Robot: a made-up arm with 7 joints. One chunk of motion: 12 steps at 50 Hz.
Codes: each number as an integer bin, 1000 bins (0 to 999) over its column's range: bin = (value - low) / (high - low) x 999, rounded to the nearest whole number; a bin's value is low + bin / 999 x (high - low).
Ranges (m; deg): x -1.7..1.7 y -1.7..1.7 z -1.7..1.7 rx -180..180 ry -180..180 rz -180..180
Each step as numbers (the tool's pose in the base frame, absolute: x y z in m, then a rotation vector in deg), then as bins.
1 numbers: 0.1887 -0.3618 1.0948 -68.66 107.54 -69.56
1 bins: 555 393 821 309 798 306
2 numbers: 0.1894 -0.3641 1.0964 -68.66 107.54 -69.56
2 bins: 555 393 822 309 798 306
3 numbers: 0.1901 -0.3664 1.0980 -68.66 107.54 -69.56
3 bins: 555 392 822 309 798 306
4 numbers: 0.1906 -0.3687 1.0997 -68.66 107.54 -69.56
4 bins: 556 391 823 309 798 306
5 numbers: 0.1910 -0.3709 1.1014 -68.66 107.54 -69.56
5 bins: 556 391 823 309 798 306
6 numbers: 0.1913 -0.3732 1.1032 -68.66 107.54 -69.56
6 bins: 556 390 824 309 798 306
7 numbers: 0.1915 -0.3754 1.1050 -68.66 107.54 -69.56
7 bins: 556 389 824 309 798 306
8 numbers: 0.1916 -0.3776 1.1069 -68.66 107.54 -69.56
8 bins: 556 389 825 309 798 306
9 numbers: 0.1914 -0.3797 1.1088 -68.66 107.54 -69.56
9 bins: 556 388 825 309 798 306
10 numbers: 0.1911 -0.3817 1.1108 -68.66 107.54 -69.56
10 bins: 556 387 826 309 798 306
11 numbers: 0.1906 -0.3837 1.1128 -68.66 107.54 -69.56
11 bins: 556 387 826 309 798 306
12 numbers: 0.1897 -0.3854 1.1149 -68.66 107.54 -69.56
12 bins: 555 386 827 309 798 306
